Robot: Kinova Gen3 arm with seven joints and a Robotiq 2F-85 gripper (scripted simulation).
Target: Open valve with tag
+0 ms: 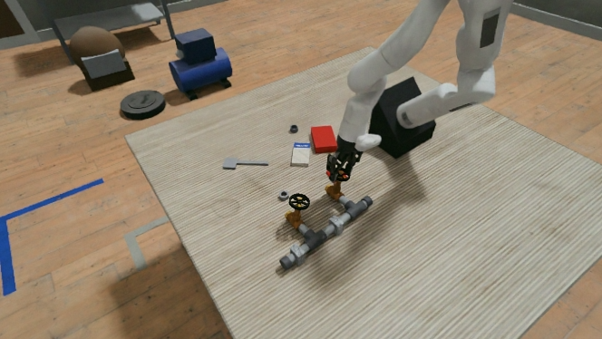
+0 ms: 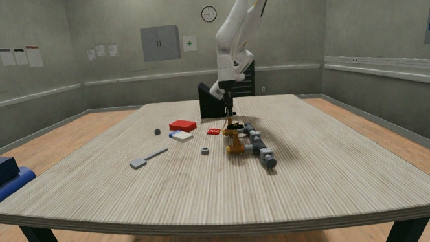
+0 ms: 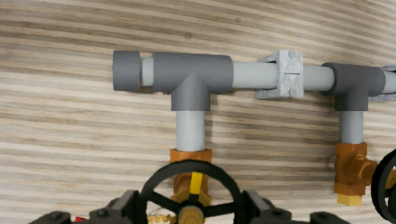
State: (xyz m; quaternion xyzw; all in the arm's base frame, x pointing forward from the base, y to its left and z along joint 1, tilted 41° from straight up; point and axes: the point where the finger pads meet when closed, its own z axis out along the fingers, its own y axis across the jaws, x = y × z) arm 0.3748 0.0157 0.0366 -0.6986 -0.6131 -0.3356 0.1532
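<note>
My hand is 10 cm above the red tag, 8 cm to the left of it and 7 cm past it. Round my hand: nut: 13 cm ahead, 12 cm to the right, 10 cm below; red box: 23 cm to the right, 15 cm behind, 9 cm below; grey flat tool: 34 cm to the right, 15 cm ahead, 10 cm below.
</note>
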